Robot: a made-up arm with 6 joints. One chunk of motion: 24 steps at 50 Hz.
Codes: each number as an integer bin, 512 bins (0 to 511) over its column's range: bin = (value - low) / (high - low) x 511, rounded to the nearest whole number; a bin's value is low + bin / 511 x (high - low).
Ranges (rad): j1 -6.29..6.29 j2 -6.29..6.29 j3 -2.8..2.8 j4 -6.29..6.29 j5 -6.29..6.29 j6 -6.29..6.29
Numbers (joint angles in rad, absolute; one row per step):
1: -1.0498 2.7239 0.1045 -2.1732 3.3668 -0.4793
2: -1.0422 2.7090 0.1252 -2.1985 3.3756 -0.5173
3: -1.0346 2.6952 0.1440 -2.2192 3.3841 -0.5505
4: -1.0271 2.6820 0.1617 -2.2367 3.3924 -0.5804
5: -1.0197 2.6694 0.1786 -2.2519 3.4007 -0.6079
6: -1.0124 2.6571 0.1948 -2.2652 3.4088 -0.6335
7: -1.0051 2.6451 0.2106 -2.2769 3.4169 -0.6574
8: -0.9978 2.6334 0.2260 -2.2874 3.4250 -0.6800
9: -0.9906 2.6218 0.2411 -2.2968 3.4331 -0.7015
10: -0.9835 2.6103 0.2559 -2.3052 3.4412 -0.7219
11: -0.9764 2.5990 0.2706 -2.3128 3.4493 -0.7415
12: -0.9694 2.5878 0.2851 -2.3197 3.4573 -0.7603
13: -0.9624 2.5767 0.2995 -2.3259 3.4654 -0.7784
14: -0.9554 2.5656 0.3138 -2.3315 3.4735 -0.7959
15: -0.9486 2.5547 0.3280 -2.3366 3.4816 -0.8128
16: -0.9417 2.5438 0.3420 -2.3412 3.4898 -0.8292
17: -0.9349 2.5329 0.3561 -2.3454 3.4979 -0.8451
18: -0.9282 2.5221 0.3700 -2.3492 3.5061 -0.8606
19: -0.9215 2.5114 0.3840 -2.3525 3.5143 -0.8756
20: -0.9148 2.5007 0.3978 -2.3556 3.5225 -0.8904
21: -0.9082 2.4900 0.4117 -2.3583 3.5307 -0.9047
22: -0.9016 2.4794 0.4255 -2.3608 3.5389 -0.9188
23: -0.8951 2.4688 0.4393 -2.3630 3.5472 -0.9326
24: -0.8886 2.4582 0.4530 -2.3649 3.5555 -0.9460
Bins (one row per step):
1: 213 366 265 167 392 236
2: 213 366 267 166 393 234
3: 213 365 269 165 393 233
4: 214 364 270 165 393 232
5: 214 364 272 164 394 231
6: 214 363 273 163 394 230
7: 215 363 275 163 394 229
8: 215 362 276 163 395 228
9: 215 362 278 162 395 227
10: 216 362 279 162 395 226
11: 216 361 280 162 396 225
12: 216 361 282 161 396 225
13: 216 360 283 161 396 224
14: 217 360 284 161 397 223
15: 217 359 285 161 397 222
16: 217 359 287 160 397 222
17: 218 358 288 160 398 221
18: 218 358 289 160 398 221
19: 218 358 291 160 398 220
20: 218 357 292 160 399 219
21: 219 357 293 160 399 219
22: 219 356 294 160 399 218
23: 219 356 296 160 400 218
24: 219 355 297 159 400 217

